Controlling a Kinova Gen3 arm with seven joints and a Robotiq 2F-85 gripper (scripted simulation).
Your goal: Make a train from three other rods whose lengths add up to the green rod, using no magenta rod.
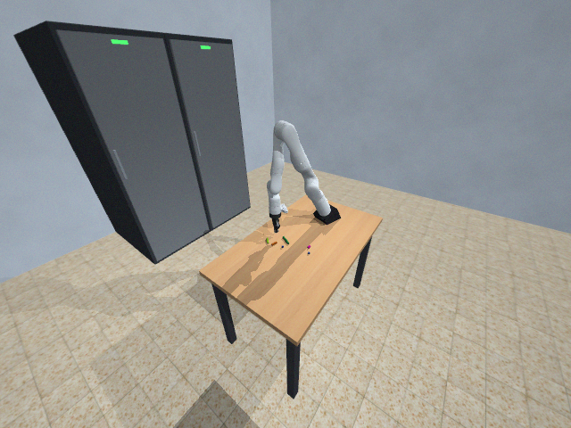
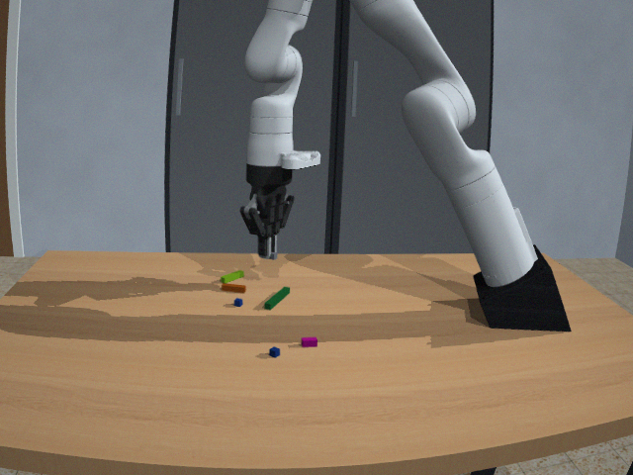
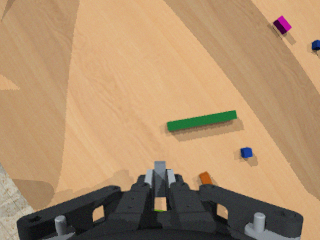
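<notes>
Now: hand 23 cm to the right of the magenta rod, 6 cm above it and 1 cm short of it. Also, from my hand: grey rod (2 cm below); orange rod (6 cm below, 6 cm ahead, 1 cm to the left); lime rod (6 cm below, 5 cm ahead, 4 cm to the right).
</notes>
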